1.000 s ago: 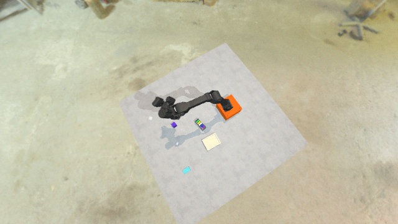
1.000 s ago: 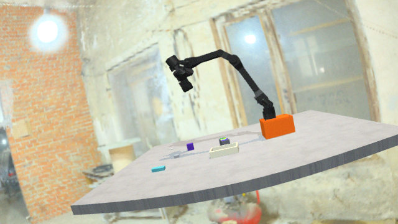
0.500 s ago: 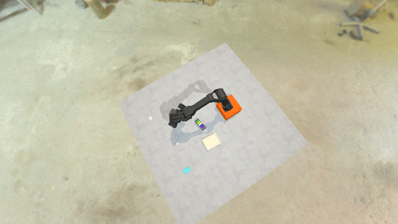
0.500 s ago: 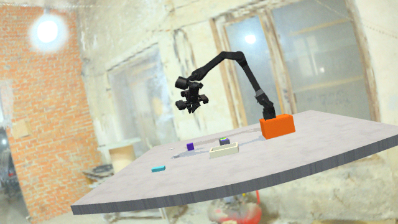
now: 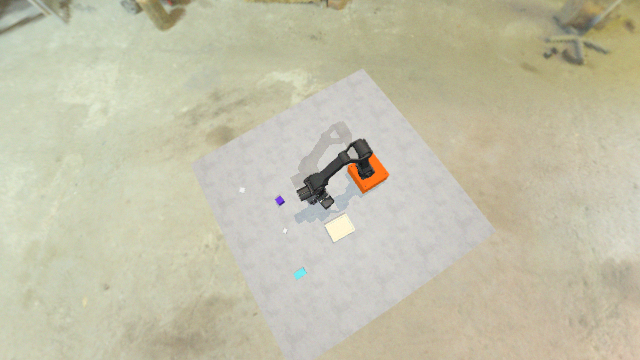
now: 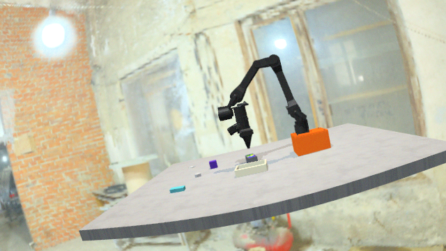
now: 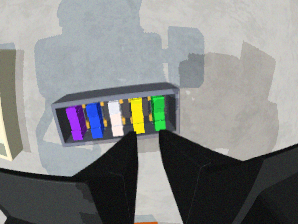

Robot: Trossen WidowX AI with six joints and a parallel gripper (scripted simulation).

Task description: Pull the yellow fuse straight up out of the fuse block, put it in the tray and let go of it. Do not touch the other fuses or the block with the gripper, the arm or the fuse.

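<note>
Now: gripper tip 5 cm above the yellow fuse. The rest, counted from my gripper tip: blue fuse (5 cm below, 4 cm to the left, 1 cm behind); white fuse (5 cm below, 2 cm to the left, 1 cm behind); green fuse (5 cm below, 1 cm to the right, 1 cm ahead).
</note>
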